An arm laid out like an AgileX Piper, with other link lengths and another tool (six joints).
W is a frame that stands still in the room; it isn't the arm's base.
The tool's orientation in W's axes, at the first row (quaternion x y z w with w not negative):
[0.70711, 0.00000, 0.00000, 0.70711]
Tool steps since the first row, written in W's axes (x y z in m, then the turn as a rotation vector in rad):
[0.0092, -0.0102, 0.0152, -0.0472, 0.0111, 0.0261]
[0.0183, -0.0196, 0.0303, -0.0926, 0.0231, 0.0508]
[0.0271, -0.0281, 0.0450, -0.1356, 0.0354, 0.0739]
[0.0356, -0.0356, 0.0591, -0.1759, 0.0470, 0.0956]
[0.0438, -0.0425, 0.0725, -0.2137, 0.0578, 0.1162]
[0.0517, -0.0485, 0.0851, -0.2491, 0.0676, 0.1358]
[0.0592, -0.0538, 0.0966, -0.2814, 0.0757, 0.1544]
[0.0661, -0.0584, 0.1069, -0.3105, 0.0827, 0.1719]
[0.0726, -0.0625, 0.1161, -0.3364, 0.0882, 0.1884]
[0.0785, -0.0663, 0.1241, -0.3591, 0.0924, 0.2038]
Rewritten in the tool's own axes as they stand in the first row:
[0.0092, 0.0152, 0.0102, -0.0472, 0.0261, -0.0111]
[0.0183, 0.0303, 0.0196, -0.0926, 0.0508, -0.0231]
[0.0271, 0.0450, 0.0281, -0.1356, 0.0739, -0.0354]
[0.0356, 0.0591, 0.0356, -0.1759, 0.0956, -0.0470]
[0.0438, 0.0725, 0.0425, -0.2137, 0.1162, -0.0578]
[0.0517, 0.0851, 0.0485, -0.2491, 0.1358, -0.0676]
[0.0592, 0.0966, 0.0538, -0.2814, 0.1544, -0.0757]
[0.0661, 0.1069, 0.0584, -0.3105, 0.1719, -0.0827]
[0.0726, 0.1161, 0.0625, -0.3364, 0.1884, -0.0882]
[0.0785, 0.1241, 0.0663, -0.3591, 0.2038, -0.0924]

